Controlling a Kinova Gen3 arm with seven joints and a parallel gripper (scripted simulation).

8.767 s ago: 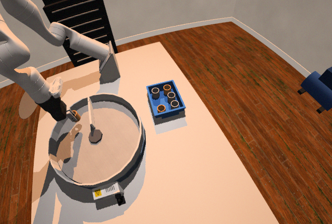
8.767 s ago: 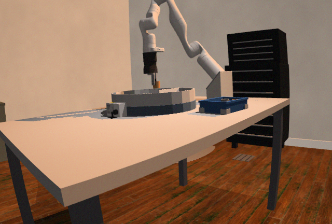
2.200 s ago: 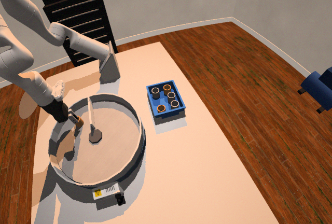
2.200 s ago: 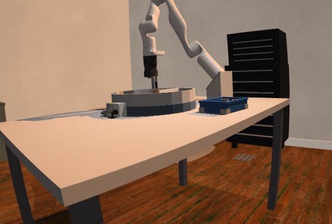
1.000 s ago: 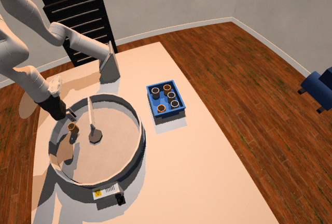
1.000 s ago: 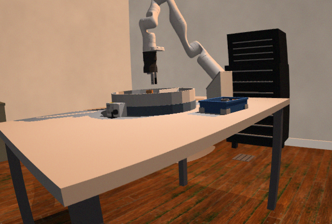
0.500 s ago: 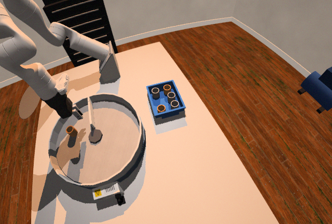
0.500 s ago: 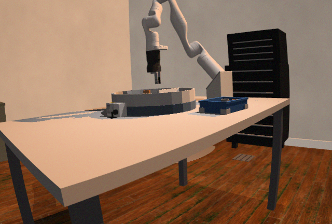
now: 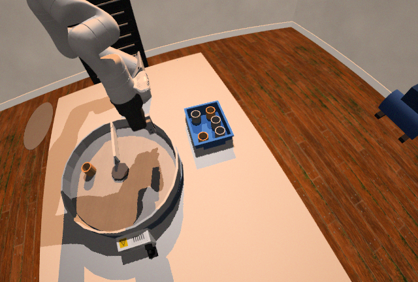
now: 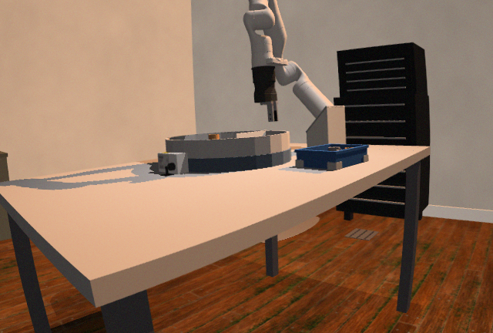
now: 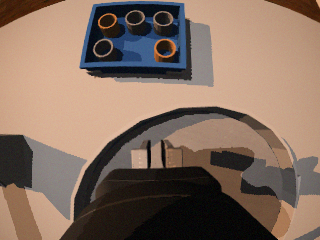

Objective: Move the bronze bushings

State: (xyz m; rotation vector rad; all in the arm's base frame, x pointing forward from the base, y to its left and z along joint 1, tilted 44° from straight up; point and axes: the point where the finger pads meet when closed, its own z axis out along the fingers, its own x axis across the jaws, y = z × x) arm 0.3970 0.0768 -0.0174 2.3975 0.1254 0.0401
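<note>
The blue crate is 50 mm behind my hand, 200 mm to the left of it and 120 mm below it. From my hand the other things lie so: turntable disc 80 mm ahead, 150 mm to the right, 100 mm below.
</note>
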